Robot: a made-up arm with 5 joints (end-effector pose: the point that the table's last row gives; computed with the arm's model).
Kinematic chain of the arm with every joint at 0, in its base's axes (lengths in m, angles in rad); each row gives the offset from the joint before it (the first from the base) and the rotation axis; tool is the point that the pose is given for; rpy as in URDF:
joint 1: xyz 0.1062 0 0.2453 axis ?
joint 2: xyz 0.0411 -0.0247 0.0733 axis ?
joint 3: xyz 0.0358 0 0.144 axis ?
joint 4: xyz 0.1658 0 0.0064 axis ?
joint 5: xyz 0.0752 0.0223 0 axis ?
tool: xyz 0 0 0 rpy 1.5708 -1.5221 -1.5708
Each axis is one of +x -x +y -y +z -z.
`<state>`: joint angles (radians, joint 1 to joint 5).
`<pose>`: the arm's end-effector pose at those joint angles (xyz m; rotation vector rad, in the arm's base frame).
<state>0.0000 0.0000 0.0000 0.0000 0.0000</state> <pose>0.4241 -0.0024 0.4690 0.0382 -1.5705 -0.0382</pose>
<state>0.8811 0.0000 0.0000 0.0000 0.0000</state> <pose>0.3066 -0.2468 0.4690 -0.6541 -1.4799 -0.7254</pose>
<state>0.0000 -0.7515 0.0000 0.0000 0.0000</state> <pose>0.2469 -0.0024 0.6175 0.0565 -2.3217 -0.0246</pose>
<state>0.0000 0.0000 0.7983 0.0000 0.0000</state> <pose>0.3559 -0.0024 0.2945 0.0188 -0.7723 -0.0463</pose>
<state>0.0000 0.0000 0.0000 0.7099 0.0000</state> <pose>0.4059 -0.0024 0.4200 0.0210 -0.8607 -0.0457</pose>
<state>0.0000 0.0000 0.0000 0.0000 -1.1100</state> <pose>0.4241 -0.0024 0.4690 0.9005 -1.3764 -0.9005</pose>
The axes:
joint 1: -z
joint 2: +y
joint 3: +y
joint 4: +y
joint 5: -x

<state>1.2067 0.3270 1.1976 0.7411 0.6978</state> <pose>0.1350 -0.0823 0.2204 0.5632 0.4219 -0.5347</pose>
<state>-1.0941 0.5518 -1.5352 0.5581 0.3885</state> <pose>0.2470 0.2673 0.5950 0.7799 -1.9688 0.8973</pose>
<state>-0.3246 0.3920 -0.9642 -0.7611 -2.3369</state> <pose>0.3750 0.0879 0.6062 2.9343 -0.6429 -0.3073</pose>
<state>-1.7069 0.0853 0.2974 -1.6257 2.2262</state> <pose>0.0720 0.2673 0.4742 0.6966 2.9055 -0.4604</pose>
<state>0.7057 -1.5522 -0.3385 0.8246 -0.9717</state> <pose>0.0102 0.0786 0.5783 0.4330 -2.7288 -0.5413</pose>
